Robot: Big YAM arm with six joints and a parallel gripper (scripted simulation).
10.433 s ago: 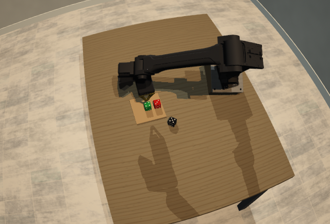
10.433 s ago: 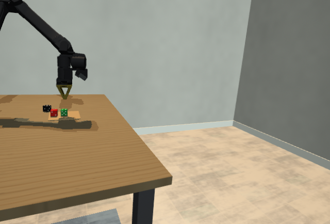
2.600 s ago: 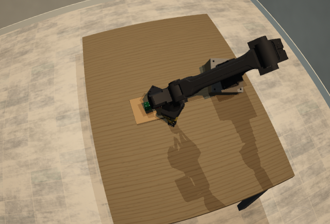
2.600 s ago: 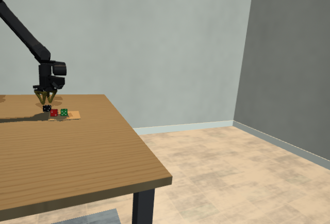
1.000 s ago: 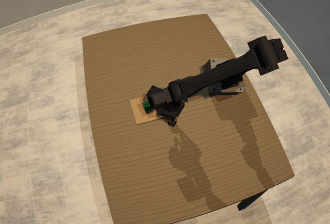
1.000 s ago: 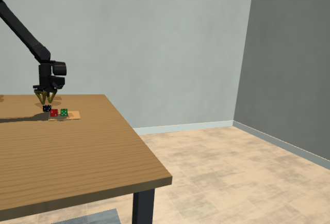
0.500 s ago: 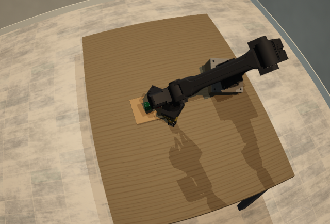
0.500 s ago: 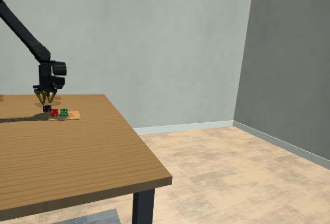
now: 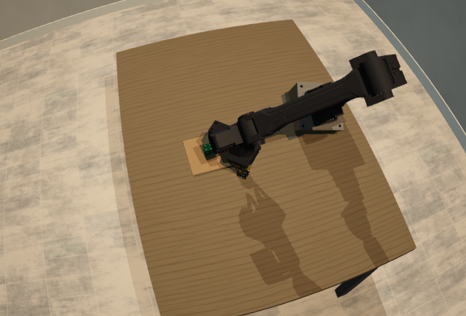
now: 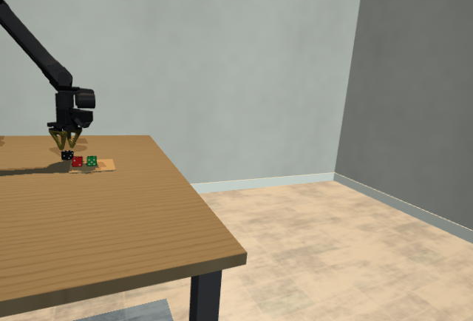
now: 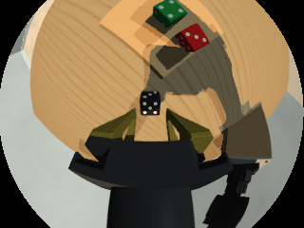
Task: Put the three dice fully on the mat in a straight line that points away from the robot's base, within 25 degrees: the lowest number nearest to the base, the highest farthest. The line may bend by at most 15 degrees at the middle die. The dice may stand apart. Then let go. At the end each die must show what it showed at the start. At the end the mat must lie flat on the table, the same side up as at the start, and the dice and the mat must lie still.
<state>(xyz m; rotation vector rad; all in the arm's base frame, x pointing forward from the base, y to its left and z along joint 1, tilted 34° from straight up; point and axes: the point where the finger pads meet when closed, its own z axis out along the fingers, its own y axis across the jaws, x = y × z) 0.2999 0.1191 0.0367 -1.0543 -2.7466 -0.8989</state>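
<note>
Now: hand 30 mm above the black die. From my hand the other things lie so: tan mat: 90 mm ahead, 100 mm to the right, 40 mm below; green die: 90 mm ahead, 100 mm to the right, 30 mm below; red die: 50 mm ahead, 110 mm to the right, 30 mm below.
</note>
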